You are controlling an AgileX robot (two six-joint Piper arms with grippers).
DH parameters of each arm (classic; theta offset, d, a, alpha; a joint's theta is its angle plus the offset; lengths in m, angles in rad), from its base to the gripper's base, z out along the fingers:
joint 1: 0 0.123 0 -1.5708
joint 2: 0.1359 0 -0.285 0
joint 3: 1.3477 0 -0.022 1.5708
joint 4: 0 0.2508 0 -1.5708
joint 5: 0 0 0.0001 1.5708
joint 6: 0 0.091 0 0
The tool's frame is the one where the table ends.
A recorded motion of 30 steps. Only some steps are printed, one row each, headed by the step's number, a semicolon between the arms.
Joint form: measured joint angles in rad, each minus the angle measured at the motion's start. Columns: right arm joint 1, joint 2, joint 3, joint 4, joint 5, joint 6; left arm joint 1, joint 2, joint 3, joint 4, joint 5, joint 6.
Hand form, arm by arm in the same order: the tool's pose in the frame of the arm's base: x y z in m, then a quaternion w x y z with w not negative. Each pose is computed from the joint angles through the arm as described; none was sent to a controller.
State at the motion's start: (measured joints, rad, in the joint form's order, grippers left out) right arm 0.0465 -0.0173 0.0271 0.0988 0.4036 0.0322; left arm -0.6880 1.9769 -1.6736 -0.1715 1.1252 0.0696
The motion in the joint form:
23: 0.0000 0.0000 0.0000 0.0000 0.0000 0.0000; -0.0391 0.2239 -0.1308 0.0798 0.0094 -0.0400
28: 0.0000 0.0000 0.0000 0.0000 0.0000 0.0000; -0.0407 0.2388 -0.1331 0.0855 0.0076 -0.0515
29: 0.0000 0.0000 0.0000 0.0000 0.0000 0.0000; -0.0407 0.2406 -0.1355 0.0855 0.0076 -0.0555
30: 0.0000 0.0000 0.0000 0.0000 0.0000 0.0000; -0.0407 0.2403 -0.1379 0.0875 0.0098 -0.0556
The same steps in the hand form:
23: 0.0513 0.0059 0.1690 0.58008 0.01979 0.81171 0.06510; 0.3347 -0.3079 0.1831 0.04498 0.35275 0.93259 -0.06178
28: 0.0513 0.0059 0.1690 0.58008 0.01979 0.81171 0.06510; 0.3355 -0.3090 0.1769 0.04050 0.34899 0.93448 -0.05761
29: 0.0513 0.0059 0.1690 0.58008 0.01979 0.81171 0.06510; 0.3358 -0.3093 0.1767 0.04066 0.34712 0.93515 -0.05780
30: 0.0513 0.0059 0.1690 0.58008 0.01979 0.81171 0.06510; 0.3360 -0.3092 0.1774 0.04121 0.34752 0.93503 -0.05706

